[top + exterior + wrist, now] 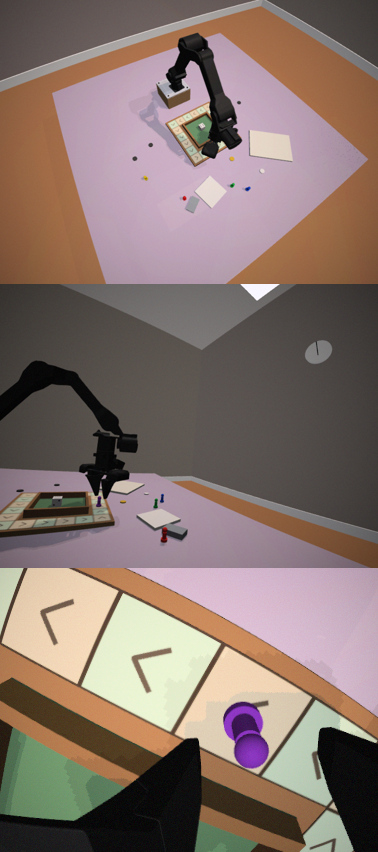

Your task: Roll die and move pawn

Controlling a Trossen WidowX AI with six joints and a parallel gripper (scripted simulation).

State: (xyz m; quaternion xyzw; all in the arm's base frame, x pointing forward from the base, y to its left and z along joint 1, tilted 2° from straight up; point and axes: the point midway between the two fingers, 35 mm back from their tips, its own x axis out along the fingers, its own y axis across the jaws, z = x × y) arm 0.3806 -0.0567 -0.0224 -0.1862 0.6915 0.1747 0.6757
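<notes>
The purple pawn is 10 mm below my gripper tip. From my gripper tip the other things lie so: white die: 120 mm behind, 30 mm to the left, 20 mm below; then green dice tray: 110 mm behind, 30 mm to the left, 40 mm below; then yellow disc: 90 mm ahead, 50 mm to the left, 40 mm below.
</notes>
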